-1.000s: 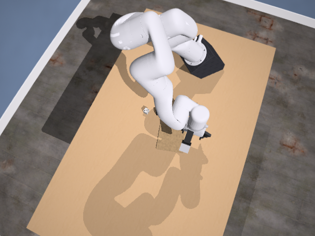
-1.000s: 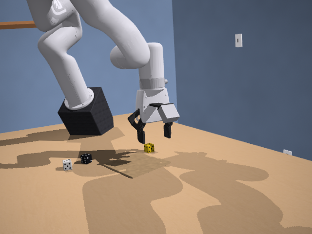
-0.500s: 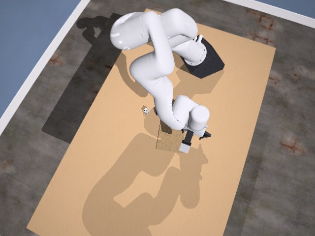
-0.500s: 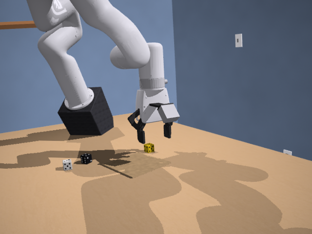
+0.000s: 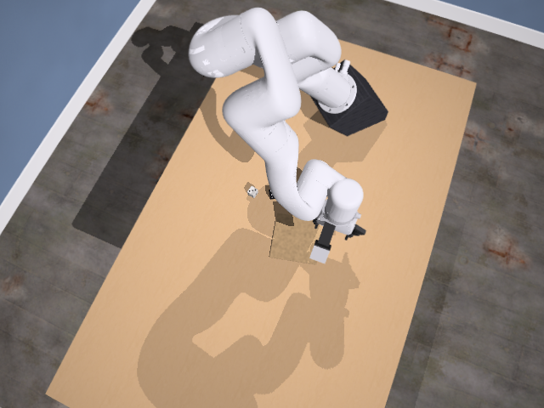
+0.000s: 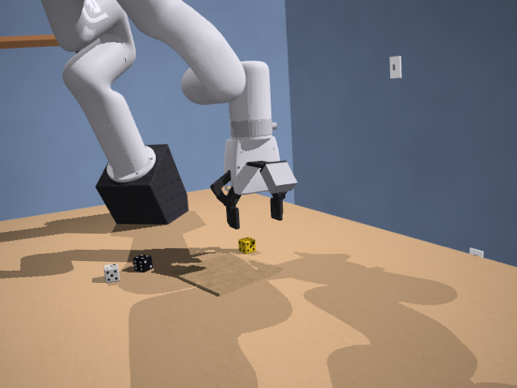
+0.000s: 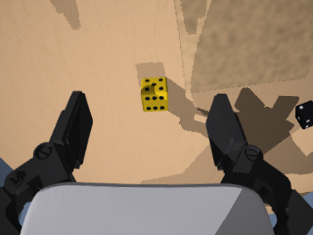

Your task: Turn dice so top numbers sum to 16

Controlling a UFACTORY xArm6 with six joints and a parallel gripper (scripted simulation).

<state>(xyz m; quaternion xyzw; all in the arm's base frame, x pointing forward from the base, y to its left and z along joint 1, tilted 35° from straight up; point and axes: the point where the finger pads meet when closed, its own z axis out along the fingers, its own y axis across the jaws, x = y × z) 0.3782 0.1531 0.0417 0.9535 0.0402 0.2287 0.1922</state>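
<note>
The white die is 4 cm behind my hand, 27 cm to the right of it and 6 cm below it. Also, from my hand: tan mat (5 cm ahead, 9 cm to the right, 7 cm below); yellow die (3 cm behind, 6 cm below); black die (6 cm behind, 21 cm to the right, 6 cm below).
</note>
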